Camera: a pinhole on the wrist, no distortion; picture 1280 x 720 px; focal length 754.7 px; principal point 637.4 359.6 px. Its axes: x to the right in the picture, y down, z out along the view. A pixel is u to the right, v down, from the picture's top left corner.
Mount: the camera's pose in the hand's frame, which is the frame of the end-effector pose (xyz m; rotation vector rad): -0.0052 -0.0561 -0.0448 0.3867 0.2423 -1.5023
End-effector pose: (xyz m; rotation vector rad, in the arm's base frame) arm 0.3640 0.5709 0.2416 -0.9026 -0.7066 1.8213
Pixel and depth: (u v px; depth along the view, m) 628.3 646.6 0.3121
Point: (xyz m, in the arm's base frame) 0.2157 0.6969 0.4948
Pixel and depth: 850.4 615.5 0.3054
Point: 0.2931 0.7228 0.5362
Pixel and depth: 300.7 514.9 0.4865
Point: -0.0330 0.5871 0.5434
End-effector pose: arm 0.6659 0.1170 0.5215 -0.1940 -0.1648 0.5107
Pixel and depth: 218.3 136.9 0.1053
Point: 0.6307 0.0650 0.5954
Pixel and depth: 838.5 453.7 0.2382
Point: 0.7397 -0.0343 0.7158
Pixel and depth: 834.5 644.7 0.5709
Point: 0.9169 -0.0869 1.0599
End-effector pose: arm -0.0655 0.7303 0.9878 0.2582 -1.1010 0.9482
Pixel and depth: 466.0 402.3 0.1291
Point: -0.0611 0.6252 1.0400
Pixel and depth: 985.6 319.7 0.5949
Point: 0.0881 0.1326 1.2542
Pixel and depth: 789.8 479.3 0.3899
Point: -0.0337 0.4029 1.2203
